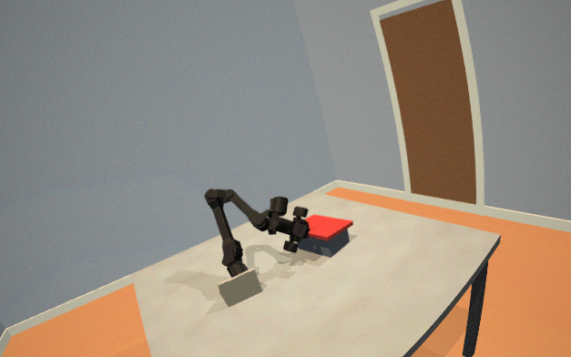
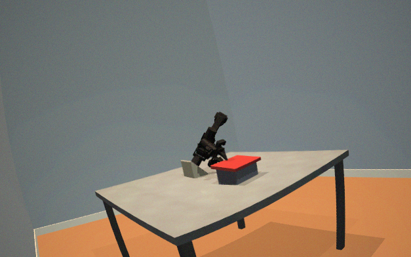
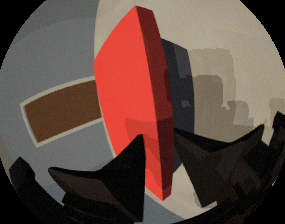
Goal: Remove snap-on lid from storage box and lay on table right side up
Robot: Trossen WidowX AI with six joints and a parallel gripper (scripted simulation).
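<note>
My gripper tip is now 80 mm short of the red lid and 10 mm to the right of it. Also, from my gripper tip: storage box: 70 mm ahead, 60 mm below, 10 mm to the left.
</note>
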